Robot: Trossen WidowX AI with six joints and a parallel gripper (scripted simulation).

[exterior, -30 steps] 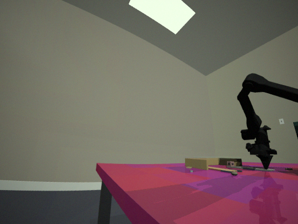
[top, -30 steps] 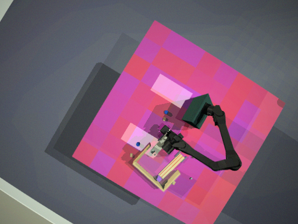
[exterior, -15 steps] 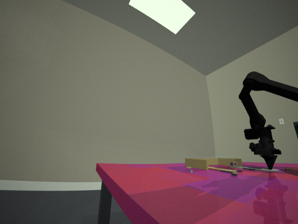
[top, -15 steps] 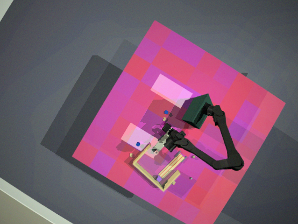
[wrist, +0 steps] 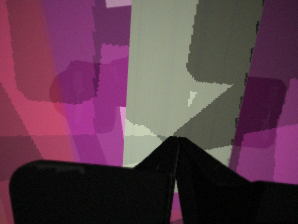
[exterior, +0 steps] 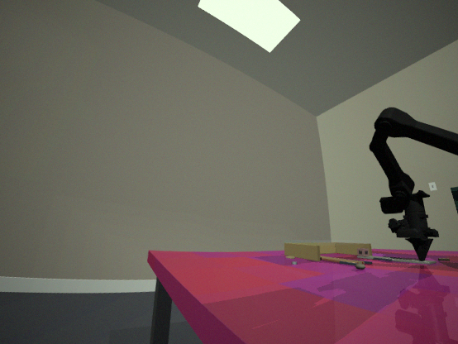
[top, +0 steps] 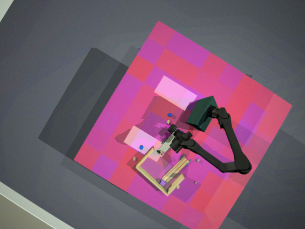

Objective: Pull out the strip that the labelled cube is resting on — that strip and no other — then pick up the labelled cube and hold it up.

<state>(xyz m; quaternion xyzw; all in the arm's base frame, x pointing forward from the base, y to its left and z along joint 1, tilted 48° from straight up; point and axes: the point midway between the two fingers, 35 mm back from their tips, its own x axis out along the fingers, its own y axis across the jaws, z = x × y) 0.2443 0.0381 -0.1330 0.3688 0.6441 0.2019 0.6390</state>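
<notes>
Now: the grey-green strip 90 mm ahead of my gripper tip and 20 mm to the right of it. The rest, counted from my gripper tip: labelled cube (190 mm ahead, 40 mm to the right, 20 mm above).
</notes>
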